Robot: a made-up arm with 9 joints. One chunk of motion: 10 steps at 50 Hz.
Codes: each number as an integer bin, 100 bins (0 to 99) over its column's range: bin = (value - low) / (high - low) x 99, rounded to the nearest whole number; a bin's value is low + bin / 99 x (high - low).
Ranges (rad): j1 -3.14..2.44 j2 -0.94..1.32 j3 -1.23..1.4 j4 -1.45..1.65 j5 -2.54..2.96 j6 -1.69..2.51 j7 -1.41..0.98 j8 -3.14..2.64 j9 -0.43..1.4
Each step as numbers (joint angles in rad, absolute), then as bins.
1 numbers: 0.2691 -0.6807 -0.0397 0.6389 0.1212 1.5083 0.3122 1.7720 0.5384
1 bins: 60 11 45 67 48 75 71 84 52
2 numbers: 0.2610 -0.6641 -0.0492 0.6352 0.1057 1.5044 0.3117 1.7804 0.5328
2 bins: 60 12 44 67 48 75 71 84 52
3 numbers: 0.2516 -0.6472 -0.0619 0.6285 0.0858 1.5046 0.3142 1.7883 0.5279
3 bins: 60 13 44 66 47 75 71 84 52
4 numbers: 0.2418 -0.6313 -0.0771 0.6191 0.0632 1.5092 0.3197 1.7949 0.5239
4 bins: 60 14 43 66 47 75 72 85 52
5 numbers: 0.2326 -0.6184 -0.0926 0.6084 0.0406 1.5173 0.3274 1.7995 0.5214
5 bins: 60 14 43 66 46 76 72 85 51
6 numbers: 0.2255 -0.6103 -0.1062 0.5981 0.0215 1.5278 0.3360 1.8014 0.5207
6 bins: 60 14 42 65 46 76 72 85 51
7 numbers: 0.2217 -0.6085 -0.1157 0.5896 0.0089 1.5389 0.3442 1.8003 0.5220
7 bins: 60 15 42 65 46 76 73 85 52
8 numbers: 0.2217 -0.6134 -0.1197 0.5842 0.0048 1.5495 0.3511 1.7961 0.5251
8 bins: 60 14 42 65 46 76 73 85 52
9 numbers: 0.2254 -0.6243 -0.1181 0.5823 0.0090 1.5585 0.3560 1.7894 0.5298
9 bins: 60 14 42 65 46 77 73 84 52
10 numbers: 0.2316 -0.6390 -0.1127 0.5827 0.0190 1.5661 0.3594 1.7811 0.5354
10 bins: 60 13 42 65 46 77 73 84 52
